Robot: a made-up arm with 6 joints.
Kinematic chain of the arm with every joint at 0, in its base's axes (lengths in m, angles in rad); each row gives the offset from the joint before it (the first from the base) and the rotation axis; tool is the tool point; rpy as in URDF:
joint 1: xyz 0 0 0.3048 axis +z
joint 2: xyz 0 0 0 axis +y
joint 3: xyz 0.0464 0 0.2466 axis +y
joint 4: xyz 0.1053 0 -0.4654 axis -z
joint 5: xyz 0 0 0 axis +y
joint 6: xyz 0.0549 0 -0.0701 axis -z
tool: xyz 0 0 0 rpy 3.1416 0 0
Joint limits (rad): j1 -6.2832..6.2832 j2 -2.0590..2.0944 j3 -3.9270..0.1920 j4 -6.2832..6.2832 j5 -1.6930..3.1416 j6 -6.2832..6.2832
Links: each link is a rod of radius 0.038 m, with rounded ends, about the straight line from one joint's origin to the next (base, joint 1, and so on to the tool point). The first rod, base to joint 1, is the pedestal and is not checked.
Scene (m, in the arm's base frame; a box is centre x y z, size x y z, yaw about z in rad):
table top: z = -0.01
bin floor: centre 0.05 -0.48 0 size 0.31 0.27 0.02 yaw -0.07
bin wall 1: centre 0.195 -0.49 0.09 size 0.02 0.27 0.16 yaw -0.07
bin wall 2: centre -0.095 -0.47 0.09 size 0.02 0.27 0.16 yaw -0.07
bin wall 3: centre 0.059 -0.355 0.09 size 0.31 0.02 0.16 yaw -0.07
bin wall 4: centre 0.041 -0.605 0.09 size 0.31 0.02 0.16 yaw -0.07
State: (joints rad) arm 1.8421 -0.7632 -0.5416 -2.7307 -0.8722 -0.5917
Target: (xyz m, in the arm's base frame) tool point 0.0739 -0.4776 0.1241
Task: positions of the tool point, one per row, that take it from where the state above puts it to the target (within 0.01 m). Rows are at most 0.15 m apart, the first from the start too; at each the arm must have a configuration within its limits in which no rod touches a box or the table.
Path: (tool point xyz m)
1: -0.2122 0.2649 0.4091
2: -0.2933 0.2017 0.4022
3: -0.3548 0.1136 0.3937
4: -0.3892 0.0071 0.3840
5: -0.3908 -0.1095 0.3728
6: -0.3569 -0.2257 0.3600
7: -0.2878 -0.3306 0.3459
8: -0.1876 -0.4134 0.3302
9: -0.0637 -0.4647 0.3131
10: 0.0739 -0.4776 0.2945
11: 0.0744 -0.4851 0.2106
12: 0.0739 -0.4776 0.1241

